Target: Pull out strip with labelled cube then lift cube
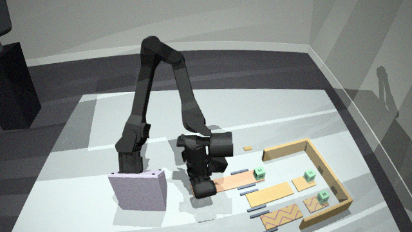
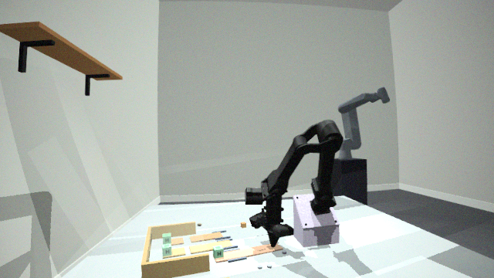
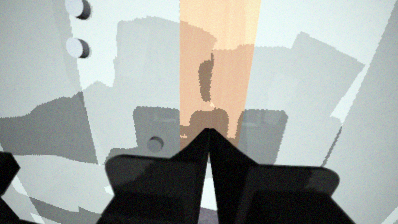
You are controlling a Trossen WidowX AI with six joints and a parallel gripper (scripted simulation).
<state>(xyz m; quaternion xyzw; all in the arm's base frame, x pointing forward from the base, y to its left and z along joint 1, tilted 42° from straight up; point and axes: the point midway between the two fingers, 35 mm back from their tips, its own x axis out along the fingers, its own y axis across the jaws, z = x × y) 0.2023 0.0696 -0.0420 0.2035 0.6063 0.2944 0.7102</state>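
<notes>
My gripper tip is now 90 mm short of the salmon strip and 20 mm to the right of it. Round my gripper tip: small tan block: 70 mm ahead, 240 mm to the right, 10 mm above.
</notes>
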